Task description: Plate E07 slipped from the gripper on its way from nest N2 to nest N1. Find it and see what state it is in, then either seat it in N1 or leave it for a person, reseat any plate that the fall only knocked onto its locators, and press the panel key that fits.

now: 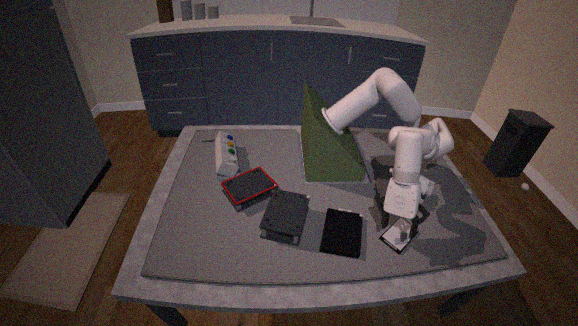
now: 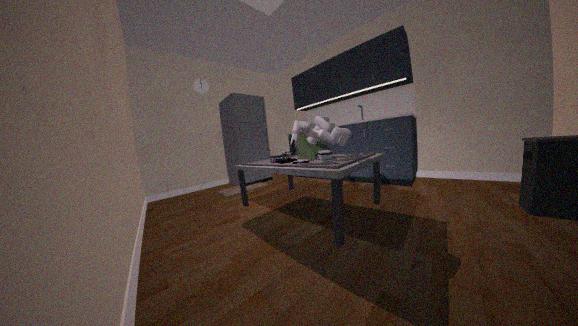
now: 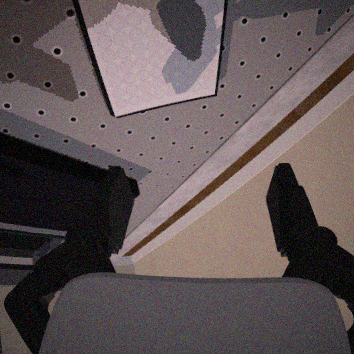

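Pixels of known places: gripper, fingertip midpoint: point(image 1: 397, 231) point(image 2: 292, 153) point(image 3: 198, 181); arm's base, link origin: point(image 1: 331, 121) point(image 2: 311, 141).
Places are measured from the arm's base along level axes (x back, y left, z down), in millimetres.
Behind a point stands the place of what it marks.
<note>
A pale, dark-edged square piece point(image 1: 396, 239) @[z 159, x -412, y 231 mm] point(image 3: 127, 60) @[z 159, x -384, y 223 mm] lies flat on the perforated mat at the right, partly in shadow; I cannot read any marking on it. My gripper point(image 1: 399, 224) @[z 91, x -432, y 207 mm] point(image 3: 198, 181) @[z 91, x -432, y 207 mm] is open and empty, above the mat beside this piece. A red-rimmed dark plate point(image 1: 249, 185) @[z 133, x -255, y -269 mm] rests on a base at the left. A dark grey plate point(image 1: 285, 212) @[z 114, x -372, y -132 mm] sits on a raised base in the middle. A low black block point(image 1: 342, 232) @[z 152, x -400, y 50 mm] point(image 3: 45, 175) @[z 152, x -375, y 104 mm] lies to its right. No label for E07, N1 or N2 is readable. The panel point(image 1: 226, 167) @[z 115, x -196, y -368 mm] has blue, yellow and green keys.
A green wedge mount point(image 1: 325, 150) @[z 36, x -143, y -21 mm] carries the arm behind the plates. A dark object point(image 1: 423, 214) is partly hidden behind the gripper. The mat point(image 1: 200, 260) @[z 173, x -551, y -359 mm] lies on the table, whose light edge point(image 1: 300, 297) @[z 186, x -613, y -61 mm] point(image 3: 220, 165) @[z 186, x -595, y 158 mm] runs around it.
</note>
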